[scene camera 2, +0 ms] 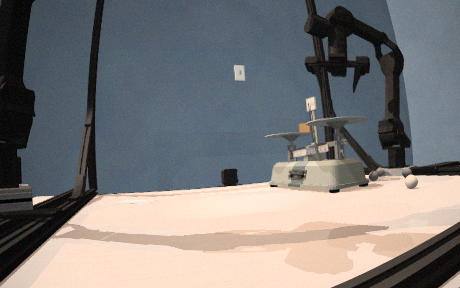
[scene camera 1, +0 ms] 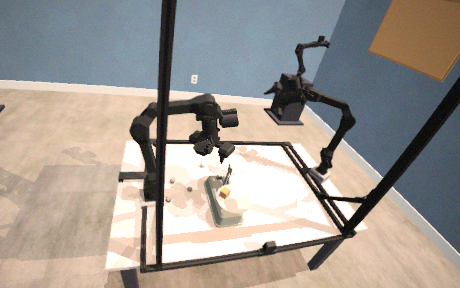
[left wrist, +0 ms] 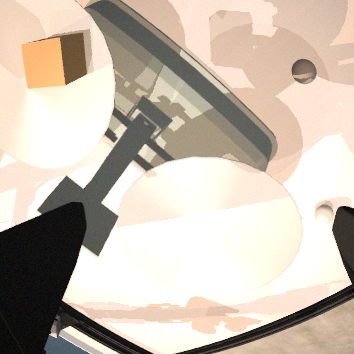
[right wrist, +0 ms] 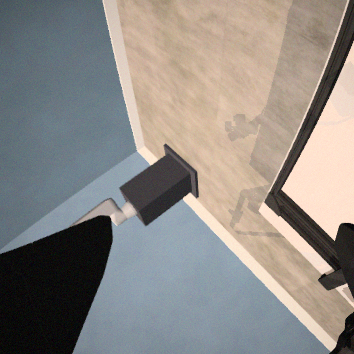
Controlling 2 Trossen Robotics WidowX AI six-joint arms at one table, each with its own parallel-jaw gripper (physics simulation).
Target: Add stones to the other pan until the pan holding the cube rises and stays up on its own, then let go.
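Frame: origin at the left arm's base, x ahead, y left, z up, level; centimetres.
Seen in the pictures: left gripper, between the fingertips: [scene camera 2: 337, 91] [scene camera 1: 212, 159] [left wrist: 215, 218]; right gripper, between the fingertips: [scene camera 1: 263, 101] [right wrist: 230, 233]; left arm's base, origin of its link: [scene camera 2: 397, 167] [scene camera 1: 151, 195]; right arm's base, origin of its link: [scene camera 1: 321, 170].
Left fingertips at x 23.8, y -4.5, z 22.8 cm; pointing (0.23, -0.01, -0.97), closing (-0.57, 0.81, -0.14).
Note:
Pixels of each thing's top centre, then the offset from my left fingertips to it. "spot": a spot on its surface instead.
- orange cube, centre of its top: [left wrist: 41, 63] [scene camera 2: 304, 123] [scene camera 1: 225, 190] dx +3.2, dy -11.2, dz -7.5 cm
- small black box, a spot on its surface: [scene camera 2: 229, 177] spot: dx +18.5, dy -30.7, dz -22.0 cm
A green balance scale [scene camera 1: 230, 220] [scene camera 2: 345, 174] stands on the table. An orange cube [scene camera 1: 225, 192] [scene camera 2: 304, 128] [left wrist: 44, 64] lies on one pan [scene camera 1: 240, 201] [scene camera 2: 284, 135] [left wrist: 55, 130], which sits lower. The other pan [scene camera 2: 350, 121] [left wrist: 210, 225] is higher and bears no stones. One stone [scene camera 1: 201, 165] [left wrist: 324, 213] lies near the raised pan; another stone [scene camera 1: 189, 189] [left wrist: 304, 71] and several more lie farther left in scene camera 1. My left gripper [scene camera 1: 214, 152] [scene camera 2: 336, 81] [left wrist: 215, 218] is open and empty, high above the raised pan. My right gripper [scene camera 1: 273, 89] [right wrist: 230, 233] is open and empty, beyond the table.
A black frame rail [scene camera 1: 210, 259] [left wrist: 270, 327] runs around the table, with a dark upright post [scene camera 1: 164, 100] before the left arm. A small black box [scene camera 1: 269, 247] [scene camera 2: 229, 177] sits on the rail. A dark pedestal [scene camera 1: 288, 111] [right wrist: 157, 187] stands on the floor beyond the table.

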